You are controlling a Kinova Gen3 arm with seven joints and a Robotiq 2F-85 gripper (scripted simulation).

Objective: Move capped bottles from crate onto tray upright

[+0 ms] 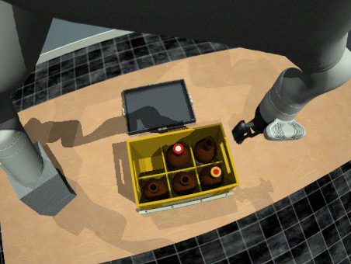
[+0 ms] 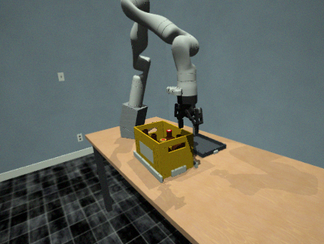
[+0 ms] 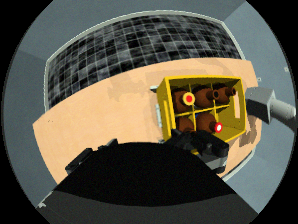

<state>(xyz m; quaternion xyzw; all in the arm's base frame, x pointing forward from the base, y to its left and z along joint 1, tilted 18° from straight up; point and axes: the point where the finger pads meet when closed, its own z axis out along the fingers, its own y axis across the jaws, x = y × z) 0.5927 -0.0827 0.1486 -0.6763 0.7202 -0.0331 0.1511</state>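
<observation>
The yellow crate lies 20 cm behind my hand and 14 cm below it. Round my hand: dark tray: 21 cm behind, 28 cm to the left, 22 cm below.
</observation>
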